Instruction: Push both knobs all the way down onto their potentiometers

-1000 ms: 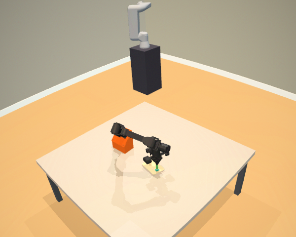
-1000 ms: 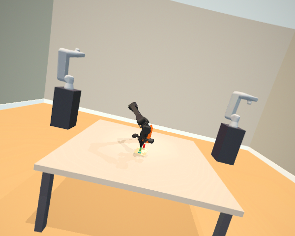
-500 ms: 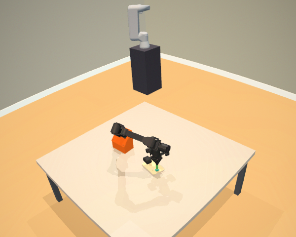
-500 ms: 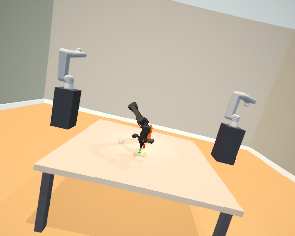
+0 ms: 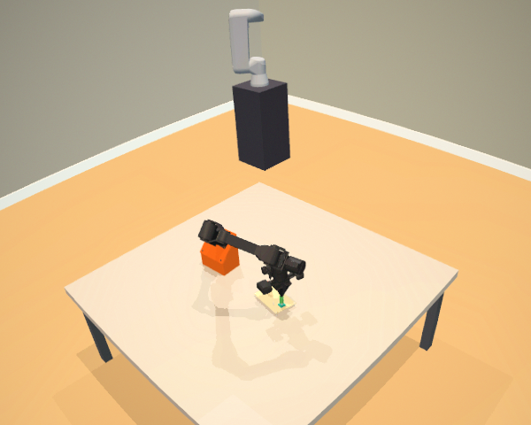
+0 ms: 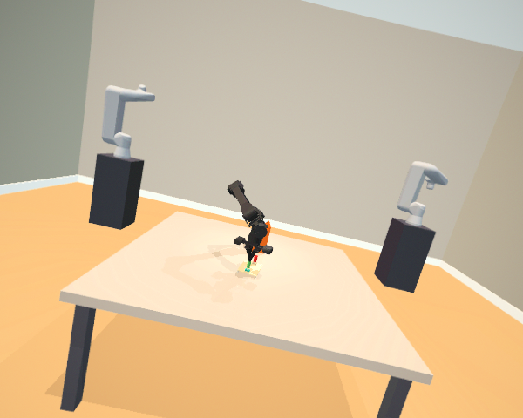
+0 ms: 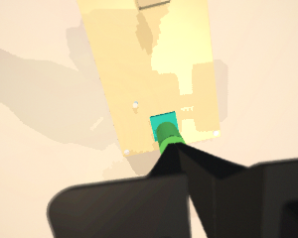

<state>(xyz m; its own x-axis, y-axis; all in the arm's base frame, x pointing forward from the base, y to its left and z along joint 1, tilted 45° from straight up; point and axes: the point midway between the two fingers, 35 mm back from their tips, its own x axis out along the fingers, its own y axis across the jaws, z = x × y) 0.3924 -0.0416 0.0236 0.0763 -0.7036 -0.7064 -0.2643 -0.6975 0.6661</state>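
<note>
The green knob is 1 cm below my gripper tip. The rest, counted from my gripper tip: red knob: 10 cm behind, 3 cm to the left, 2 cm below.
</note>
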